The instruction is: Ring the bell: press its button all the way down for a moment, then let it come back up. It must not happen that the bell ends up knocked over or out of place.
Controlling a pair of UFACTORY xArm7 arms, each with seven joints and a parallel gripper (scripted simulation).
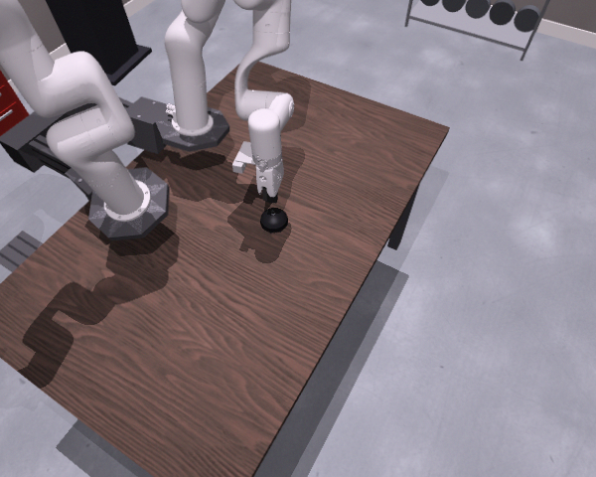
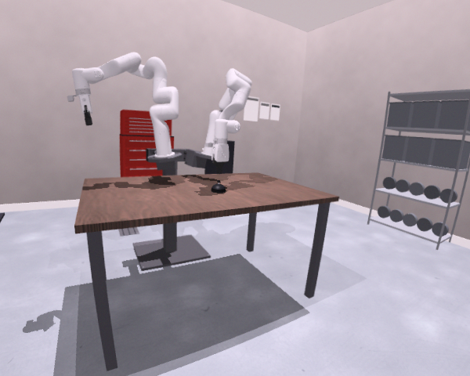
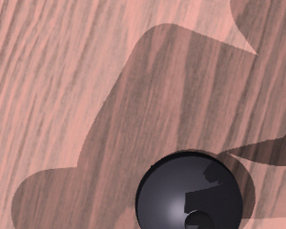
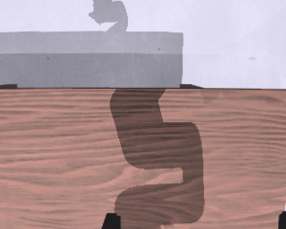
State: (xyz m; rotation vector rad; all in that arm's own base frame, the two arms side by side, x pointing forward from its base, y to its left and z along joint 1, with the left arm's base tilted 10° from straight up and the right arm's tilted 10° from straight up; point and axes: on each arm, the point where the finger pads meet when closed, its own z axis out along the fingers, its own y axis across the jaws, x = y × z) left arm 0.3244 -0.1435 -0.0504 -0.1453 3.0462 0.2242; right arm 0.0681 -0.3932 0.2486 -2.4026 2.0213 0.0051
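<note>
Now: the small round button 7 cm below my left hand. From my left hand the other things lie so: black domed bell: 9 cm below.
</note>
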